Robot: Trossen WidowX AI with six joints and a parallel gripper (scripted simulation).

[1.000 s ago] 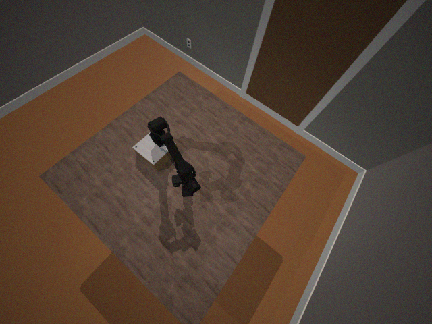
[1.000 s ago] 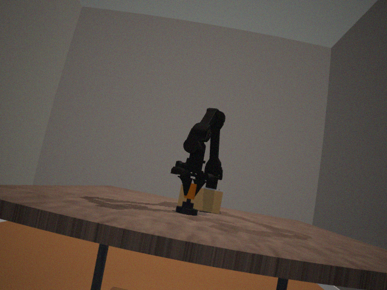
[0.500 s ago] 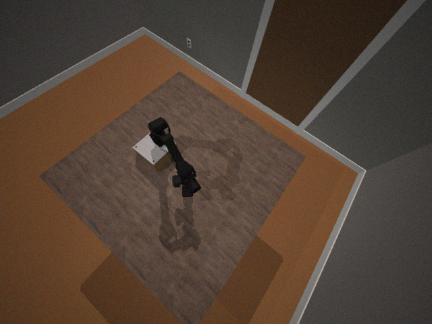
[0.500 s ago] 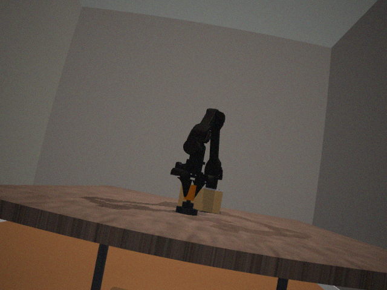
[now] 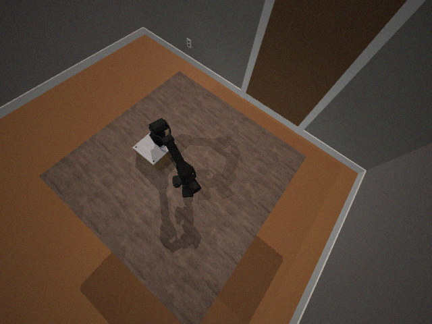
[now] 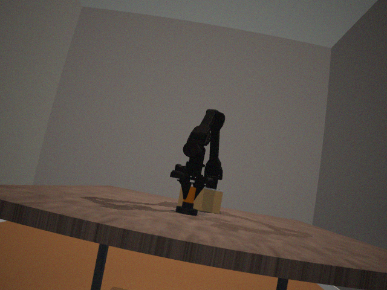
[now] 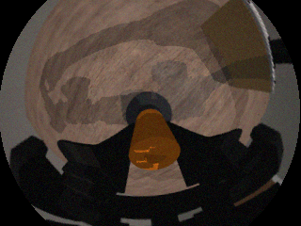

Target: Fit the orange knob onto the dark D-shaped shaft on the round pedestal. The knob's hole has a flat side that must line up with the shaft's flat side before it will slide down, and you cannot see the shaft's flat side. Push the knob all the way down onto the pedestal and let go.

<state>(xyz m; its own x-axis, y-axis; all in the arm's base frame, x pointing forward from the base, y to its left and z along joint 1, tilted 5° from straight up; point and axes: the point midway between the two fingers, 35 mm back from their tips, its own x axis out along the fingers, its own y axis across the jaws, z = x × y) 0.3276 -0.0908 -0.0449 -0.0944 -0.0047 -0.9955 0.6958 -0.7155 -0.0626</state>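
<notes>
The orange knob is 20 mm above my gripper tip. From my gripper tip the other things lie so: pedestal 20 mm below.
</notes>
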